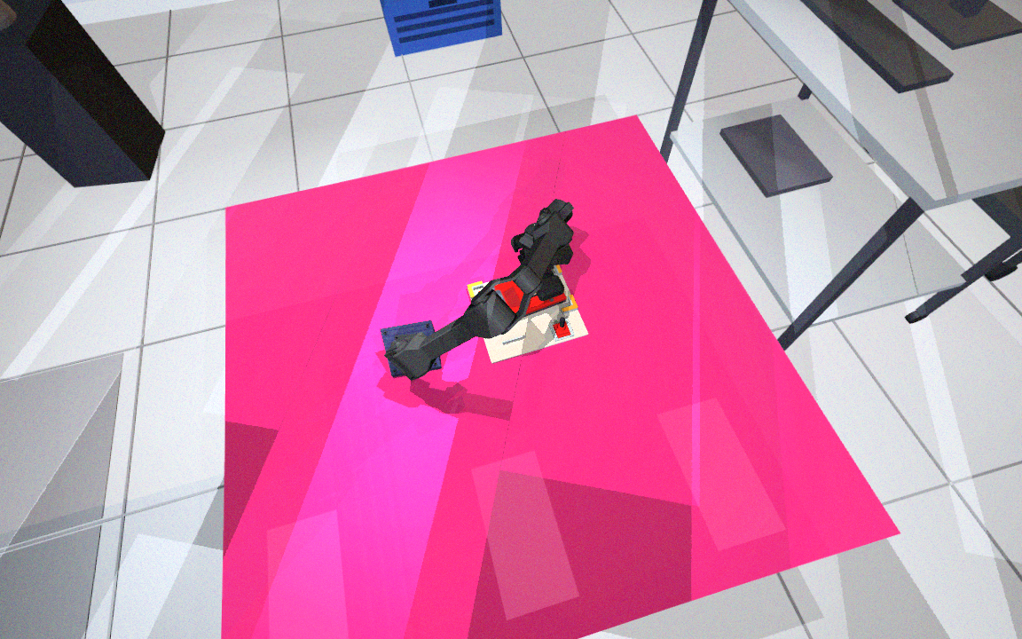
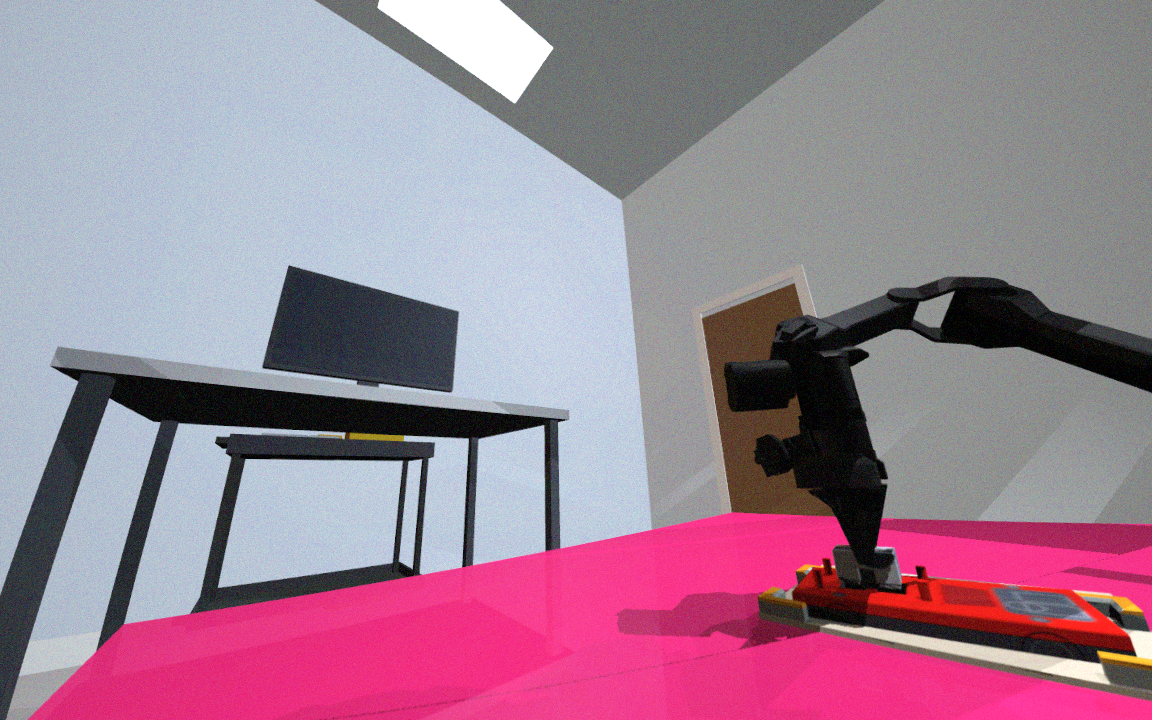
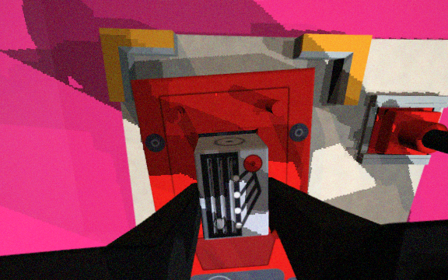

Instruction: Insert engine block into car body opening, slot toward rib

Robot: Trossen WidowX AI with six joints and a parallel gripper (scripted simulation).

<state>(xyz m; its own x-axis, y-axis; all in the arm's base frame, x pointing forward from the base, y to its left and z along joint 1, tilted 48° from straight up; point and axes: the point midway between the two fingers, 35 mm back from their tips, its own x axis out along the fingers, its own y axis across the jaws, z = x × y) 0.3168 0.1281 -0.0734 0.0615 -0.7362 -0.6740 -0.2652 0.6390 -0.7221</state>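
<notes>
My gripper tip is 10 mm above the grey engine block.
</notes>
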